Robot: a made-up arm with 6 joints.
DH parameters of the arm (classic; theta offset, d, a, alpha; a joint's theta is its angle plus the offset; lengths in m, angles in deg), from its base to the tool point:
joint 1: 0 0.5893 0 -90
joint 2: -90 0 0.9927 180
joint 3: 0 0 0 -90
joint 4: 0 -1.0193 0 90
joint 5: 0 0.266 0 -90
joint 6: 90 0 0 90
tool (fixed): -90 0 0 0
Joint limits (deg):
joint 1: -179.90..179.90
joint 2: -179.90..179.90
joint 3: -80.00..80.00
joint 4: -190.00..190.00
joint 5: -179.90..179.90
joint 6: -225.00..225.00
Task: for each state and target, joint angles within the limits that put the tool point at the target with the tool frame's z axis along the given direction. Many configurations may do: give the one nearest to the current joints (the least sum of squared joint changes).
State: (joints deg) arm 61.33 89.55 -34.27 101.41 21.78 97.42
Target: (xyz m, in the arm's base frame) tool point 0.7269 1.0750 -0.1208 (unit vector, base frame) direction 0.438 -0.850 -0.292
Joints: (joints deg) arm 50.06 73.69 -10.17 119.95 23.96 128.14
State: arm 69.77 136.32 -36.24 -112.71 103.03 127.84
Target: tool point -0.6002 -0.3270 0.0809 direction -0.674 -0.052 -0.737
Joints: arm 24.65 164.15 -26.55 -79.85 80.44 119.55
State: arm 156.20 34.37 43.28 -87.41 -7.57 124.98
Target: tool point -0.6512 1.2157 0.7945 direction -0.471 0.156 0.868
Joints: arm 117.53 32.64 10.46 -93.34 0.29 113.56
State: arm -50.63 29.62 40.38 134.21 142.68 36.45
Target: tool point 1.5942 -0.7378 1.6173 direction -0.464 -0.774 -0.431
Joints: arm -28.88 54.64 67.33 117.80 168.21 51.83
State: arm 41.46 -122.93 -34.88 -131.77 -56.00 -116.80
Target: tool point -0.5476 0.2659 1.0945 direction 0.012 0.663 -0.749
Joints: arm -4.43 -118.84 -37.84 -146.88 -68.35 -143.34
